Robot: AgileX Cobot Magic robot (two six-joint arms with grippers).
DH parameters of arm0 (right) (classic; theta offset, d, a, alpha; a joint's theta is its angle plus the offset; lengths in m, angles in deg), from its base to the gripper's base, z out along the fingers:
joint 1: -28.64 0.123 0 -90
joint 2: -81.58 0 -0.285 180
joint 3: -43.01 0 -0.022 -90
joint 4: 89.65 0.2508 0 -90
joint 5: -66.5 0 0.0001 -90
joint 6: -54.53 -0.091 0 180
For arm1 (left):
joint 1: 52.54 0.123 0 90
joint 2: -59.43 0 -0.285 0
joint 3: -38.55 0 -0.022 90
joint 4: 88 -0.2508 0 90
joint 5: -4.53 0 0.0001 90
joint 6: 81.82 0.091 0 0
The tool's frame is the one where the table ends.
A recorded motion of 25 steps. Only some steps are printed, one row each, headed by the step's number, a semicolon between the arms.
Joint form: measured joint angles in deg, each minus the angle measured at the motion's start. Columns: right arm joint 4, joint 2, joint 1, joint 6, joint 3, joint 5; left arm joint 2, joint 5, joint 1, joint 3, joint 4, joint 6.
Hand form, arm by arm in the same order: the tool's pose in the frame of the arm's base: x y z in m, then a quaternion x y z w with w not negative. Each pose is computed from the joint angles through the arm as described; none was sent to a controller.
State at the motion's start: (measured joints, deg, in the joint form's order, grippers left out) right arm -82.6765 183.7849 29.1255 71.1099 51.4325 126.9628; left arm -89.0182 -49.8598 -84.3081 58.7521 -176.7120 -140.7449
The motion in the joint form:
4: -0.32 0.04 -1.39 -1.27 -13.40 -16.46; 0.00 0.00 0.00 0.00 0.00 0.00
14: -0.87 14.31 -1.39 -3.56 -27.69 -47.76; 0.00 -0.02 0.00 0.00 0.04 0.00
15: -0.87 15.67 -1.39 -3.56 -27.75 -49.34; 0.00 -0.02 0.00 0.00 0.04 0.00
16: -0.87 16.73 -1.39 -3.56 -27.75 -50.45; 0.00 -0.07 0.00 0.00 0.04 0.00
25: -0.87 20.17 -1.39 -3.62 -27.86 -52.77; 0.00 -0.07 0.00 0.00 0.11 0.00
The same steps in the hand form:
4: 0.3504 0.0018 0.2689 -0.09107 0.96319 0.01394 0.25255; 0.3829 -0.3241 0.1026 0.57854 0.58167 -0.41790 0.39027
14: 0.3655 -0.0036 0.1361 -0.05488 0.96063 -0.00769 0.27226; 0.3829 -0.3241 0.1027 0.57828 0.58166 -0.41817 0.39038
15: 0.3675 -0.0039 0.1284 -0.05419 0.96032 -0.00907 0.27344; 0.3829 -0.3241 0.1027 0.57828 0.58166 -0.41817 0.39038
16: 0.3691 -0.0041 0.1225 -0.05373 0.96025 -0.01002 0.27374; 0.3829 -0.3241 0.1027 0.57833 0.58141 -0.41852 0.39029
25: 0.3711 -0.0046 0.1018 -0.05241 0.96325 -0.01110 0.26320; 0.3829 -0.3241 0.1028 0.57785 0.58156 -0.41876 0.39054

